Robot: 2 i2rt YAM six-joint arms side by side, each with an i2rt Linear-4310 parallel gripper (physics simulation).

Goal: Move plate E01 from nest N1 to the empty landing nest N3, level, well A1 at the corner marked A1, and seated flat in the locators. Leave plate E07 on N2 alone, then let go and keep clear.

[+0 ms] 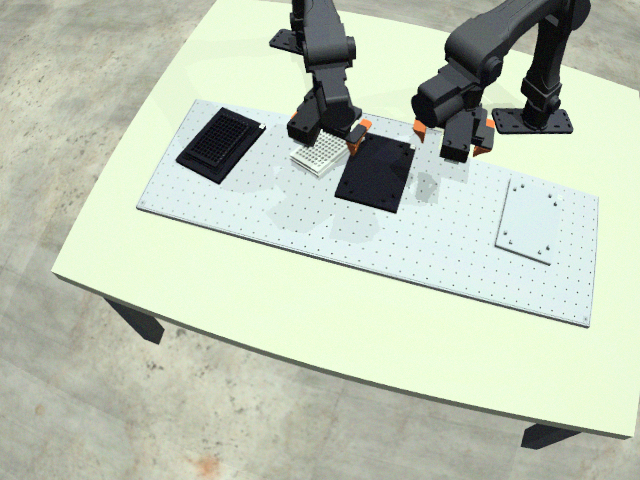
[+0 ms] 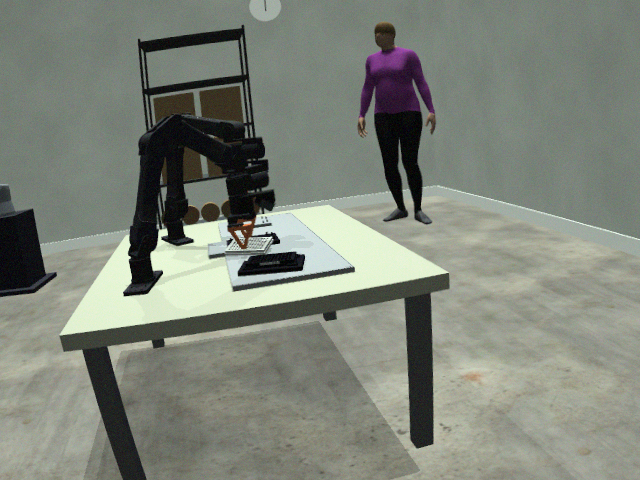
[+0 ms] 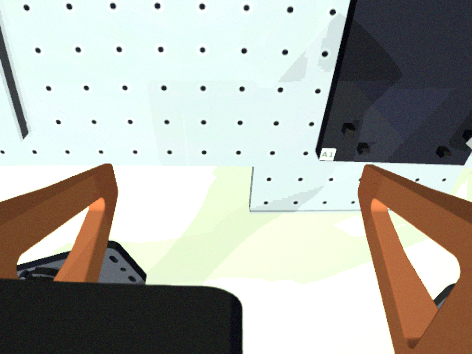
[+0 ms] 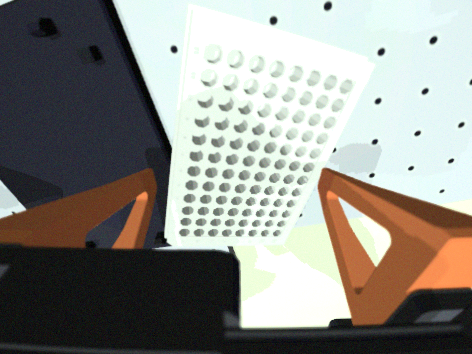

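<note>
The white plate E01 (image 1: 319,153) (image 2: 258,244) (image 4: 250,115) lies askew on the pegboard beside the bare dark nest (image 1: 377,173) (image 3: 410,60) (image 4: 65,100); whether it is quite flat I cannot tell. The black plate E07 (image 1: 219,139) (image 2: 273,259) sits on a dark nest at the left. A bare pale nest (image 1: 529,222) with small locators is at the right. Nest numbers are not readable. My right gripper (image 1: 328,144) (image 4: 237,177) is open, low over E01, its fingers toward either side. My left gripper (image 1: 448,147) (image 3: 237,177) is open and empty, between the bare nests.
The pegboard (image 1: 310,227) (image 2: 320,258) carries the nests. A small perforated extension (image 2: 214,250) (image 3: 290,192) juts from its arm-side edge. The arm bases stand behind it. A shelf rack (image 2: 192,84) and a person (image 2: 395,82) are beyond the table.
</note>
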